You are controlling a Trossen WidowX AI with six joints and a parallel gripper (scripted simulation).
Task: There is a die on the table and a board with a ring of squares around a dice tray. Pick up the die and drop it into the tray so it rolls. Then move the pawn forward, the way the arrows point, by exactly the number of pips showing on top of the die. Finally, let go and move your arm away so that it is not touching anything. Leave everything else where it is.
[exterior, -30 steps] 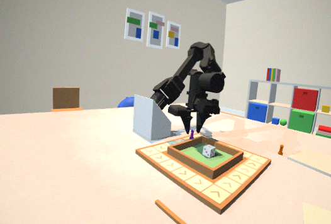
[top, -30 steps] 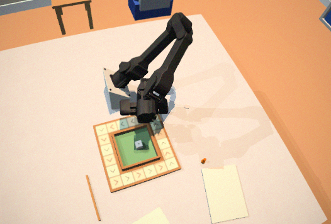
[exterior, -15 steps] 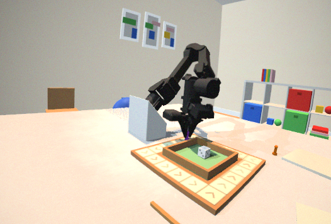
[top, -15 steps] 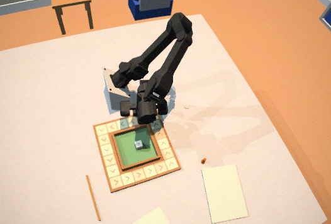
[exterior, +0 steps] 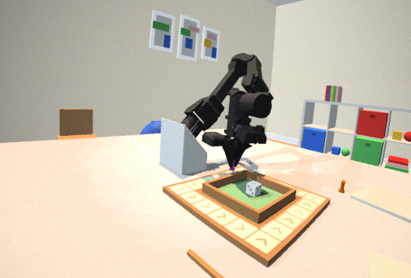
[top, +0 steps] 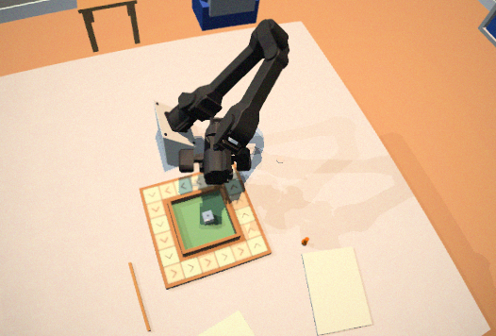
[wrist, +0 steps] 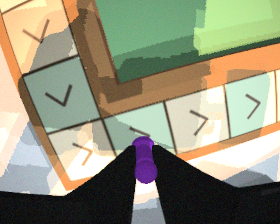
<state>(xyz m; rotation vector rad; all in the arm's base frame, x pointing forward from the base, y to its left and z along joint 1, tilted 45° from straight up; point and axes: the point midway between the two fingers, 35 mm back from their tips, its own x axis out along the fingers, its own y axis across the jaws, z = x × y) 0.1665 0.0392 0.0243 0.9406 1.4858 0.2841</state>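
Now: the white die 110 mm ahead of my gripper tip, 70 mm to the right of it and 10 mm below it. From my gripper tip the other things lie so: green dice tray 100 mm ahead, 80 mm to the right, 30 mm below; white disc 30 mm ahead, 210 mm to the left, 30 mm below; purple pawn 10 mm above.
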